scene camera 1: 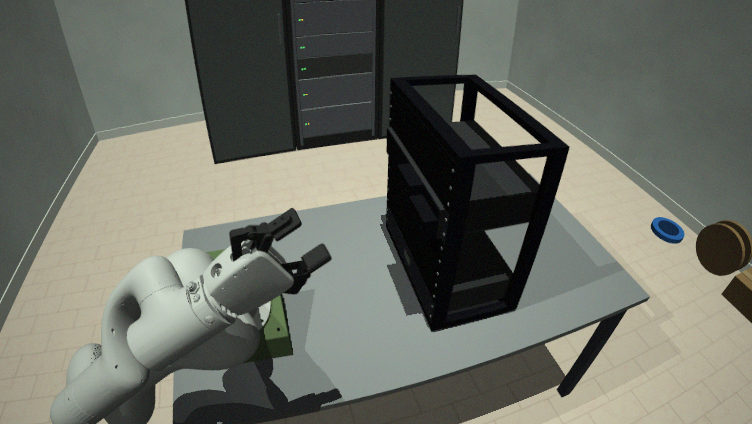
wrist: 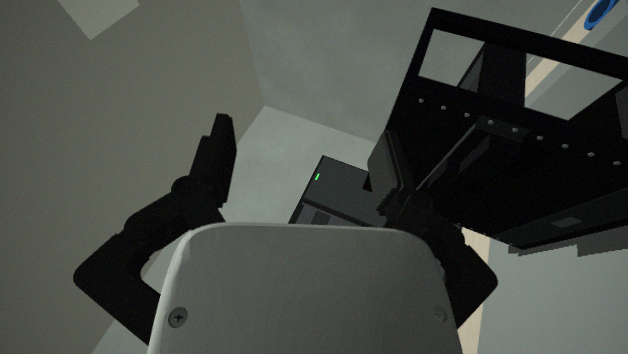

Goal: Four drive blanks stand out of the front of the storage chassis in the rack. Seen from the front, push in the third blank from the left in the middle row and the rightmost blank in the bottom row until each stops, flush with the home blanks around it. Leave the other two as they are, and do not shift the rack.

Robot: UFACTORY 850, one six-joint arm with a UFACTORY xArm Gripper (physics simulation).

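The black rack (scene camera 1: 456, 237) (wrist: 525, 41) stands upright on the table. The storage chassis (scene camera 1: 500, 210) sits inside it. Its dark front faces the arm at a steep slant. In the scene view, one raised drive blank (scene camera 1: 410, 173) and another raised drive blank (scene camera 1: 423, 208) show as faint blocks on the front. Their rows and columns cannot be told, and the other blanks are lost in shadow. My gripper (scene camera 1: 309, 234) (wrist: 307, 139) is open and empty, in the air in front of the rack and apart from it. In the wrist view, the right finger overlaps the rack's edge.
The grey table (scene camera 1: 363, 342) carries the rack and the arm's green base (scene camera 1: 279, 337). A tall server cabinet (scene camera 1: 247, 79) (wrist: 335, 175) stands behind on the floor. A blue ring (scene camera 1: 658, 234) and a brown round object (scene camera 1: 718, 249) are at the far right.
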